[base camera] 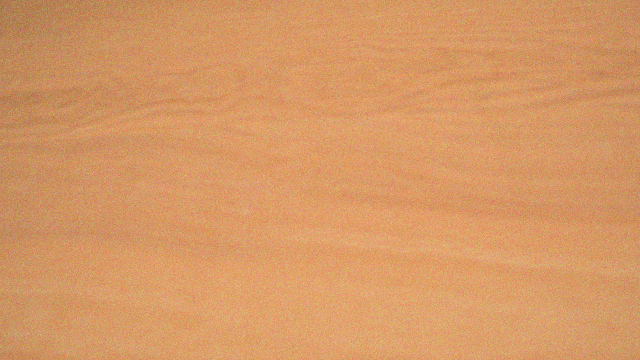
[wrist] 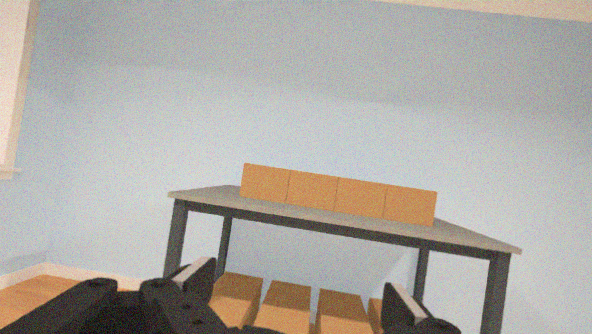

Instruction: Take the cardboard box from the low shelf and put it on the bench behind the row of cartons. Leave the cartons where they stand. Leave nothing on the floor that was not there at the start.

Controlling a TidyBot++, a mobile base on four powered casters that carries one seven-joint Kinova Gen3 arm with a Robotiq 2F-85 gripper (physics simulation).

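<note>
The bench stands ahead against the pale blue wall in the wrist view, with a light top and dark legs. A row of several orange-brown cartons stands side by side on its top; the bench surface behind them is hidden. My gripper is open, its fingers apart at the bottom of the wrist view, with no object between them; the bench is some way beyond. The cardboard box cannot be made out on a shelf, and the low shelf does not show in either view.
Several brown blocks show low, beneath the bench top in the picture, partly hidden by the right finger. Wood floor shows in both views. A window frame is at the left, and a white baseboard runs along the wall.
</note>
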